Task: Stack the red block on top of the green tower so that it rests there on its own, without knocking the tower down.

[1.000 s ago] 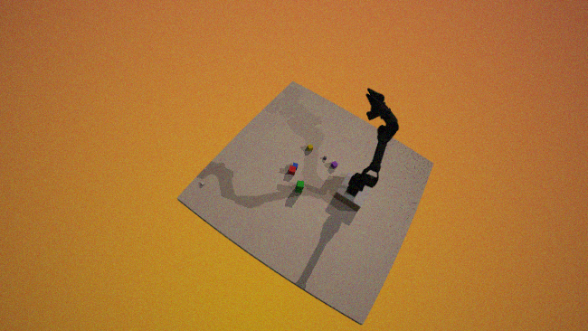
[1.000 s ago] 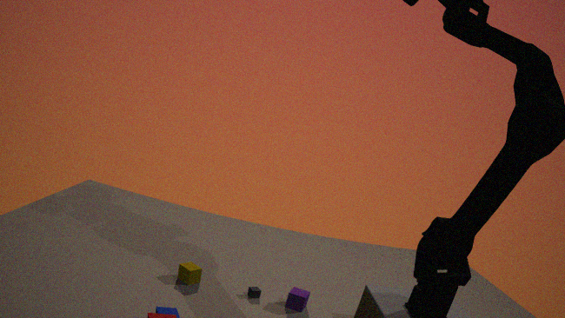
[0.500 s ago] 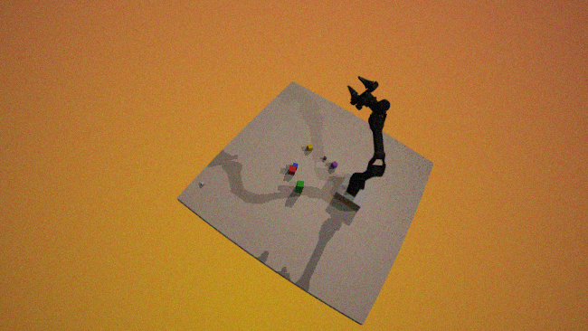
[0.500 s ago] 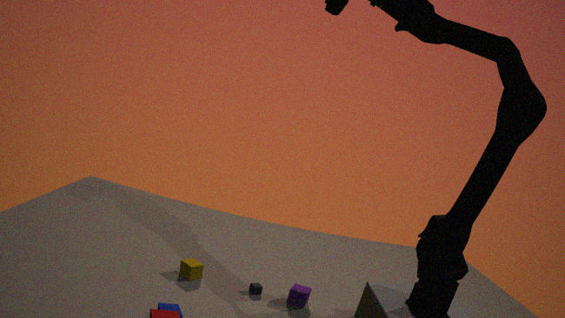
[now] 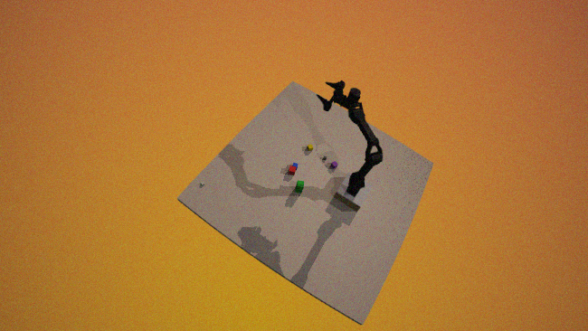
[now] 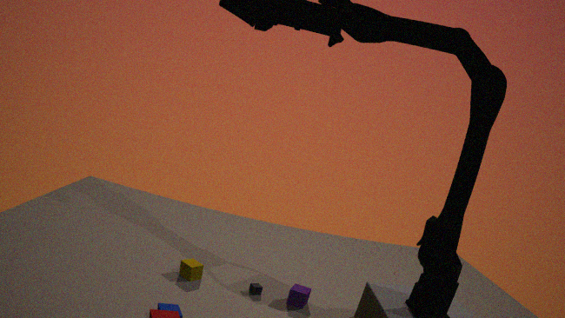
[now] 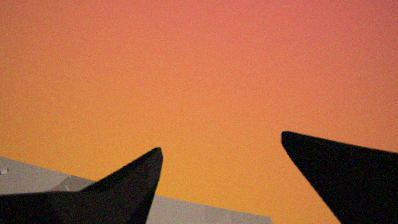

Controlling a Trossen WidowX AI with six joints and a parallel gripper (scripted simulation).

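Right now my gripper tip is 60 mm past the red block, 260 mm to the right of it and 490 mm above it. Round my gripper tip: blue block (50 mm behind, 220 mm to the left, 490 mm below); then small dark cube (170 mm behind, 30 mm to the left, 500 mm below); then yellow block (50 mm behind, 30 mm to the left, 490 mm below).
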